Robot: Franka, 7 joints.
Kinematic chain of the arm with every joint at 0, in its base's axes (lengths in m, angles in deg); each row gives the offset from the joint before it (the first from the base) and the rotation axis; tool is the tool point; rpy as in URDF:
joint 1: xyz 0 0 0.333 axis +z
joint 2: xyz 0 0 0 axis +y
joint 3: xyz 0 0 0.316 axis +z
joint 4: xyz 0.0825 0 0 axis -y
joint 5: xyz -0.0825 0 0.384 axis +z
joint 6: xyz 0 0 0 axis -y
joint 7: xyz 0.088 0 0 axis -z
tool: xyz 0 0 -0.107 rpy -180 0 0
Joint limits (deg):
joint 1: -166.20..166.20
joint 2: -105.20..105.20
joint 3: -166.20..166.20
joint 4: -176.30..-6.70
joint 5: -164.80..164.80
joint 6: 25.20..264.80
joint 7: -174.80..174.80
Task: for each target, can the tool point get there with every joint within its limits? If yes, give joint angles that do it. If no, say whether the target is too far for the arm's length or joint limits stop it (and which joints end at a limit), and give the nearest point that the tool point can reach.
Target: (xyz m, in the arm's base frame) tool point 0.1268 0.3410 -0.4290
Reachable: no: joint limits stop it (at a limit: joint 2) | nearest point 0.1234 0.3318 -0.3560 | short by 0.074 m
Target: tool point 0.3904 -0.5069 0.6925
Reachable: yes | joints -17.73 18.46 -31.94 -74.17 99.40 190.74 -31.53
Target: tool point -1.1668 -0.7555 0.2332
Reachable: no: too far | nearest point -0.7183 -0.4651 0.2716 | short by 0.536 m
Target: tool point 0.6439 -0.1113 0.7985
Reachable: yes | joints 39.99 42.95 -94.38 -59.34 48.80 124.00 -41.42
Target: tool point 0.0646 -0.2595 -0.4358
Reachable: no: joint limits stop it (at a limit: joint 2) | nearest point 0.0651 -0.2614 -0.3606 | short by 0.075 m
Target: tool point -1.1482 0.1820 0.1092
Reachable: no: too far | nearest point -0.8320 0.1319 0.1708 | short by 0.326 m
